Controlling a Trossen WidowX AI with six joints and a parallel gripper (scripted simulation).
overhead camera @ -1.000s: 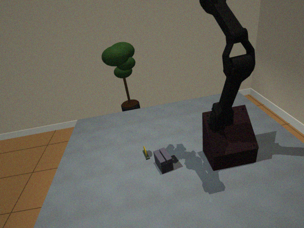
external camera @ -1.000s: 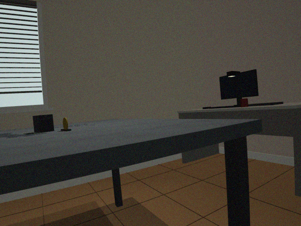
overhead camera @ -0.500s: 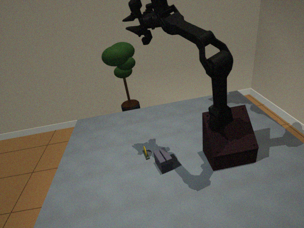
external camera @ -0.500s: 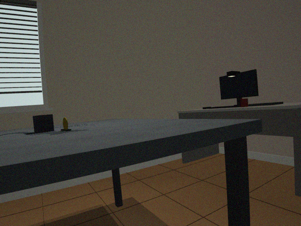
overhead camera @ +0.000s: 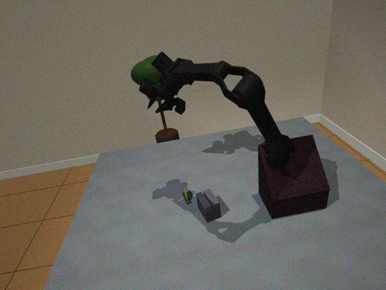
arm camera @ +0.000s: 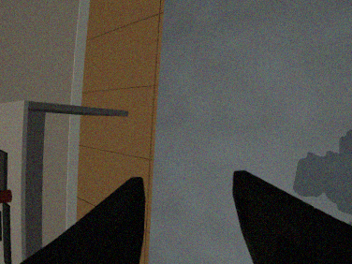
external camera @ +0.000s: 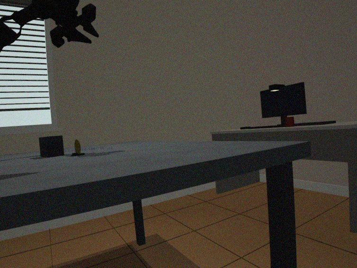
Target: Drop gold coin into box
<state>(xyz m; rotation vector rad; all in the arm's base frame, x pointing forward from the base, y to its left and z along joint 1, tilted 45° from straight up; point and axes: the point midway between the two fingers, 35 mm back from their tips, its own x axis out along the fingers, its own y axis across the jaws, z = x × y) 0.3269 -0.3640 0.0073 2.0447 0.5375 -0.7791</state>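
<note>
Now: gripper tip 50 mm past the gold coin, 120 mm to the right of it and 350 mm above it.
</note>
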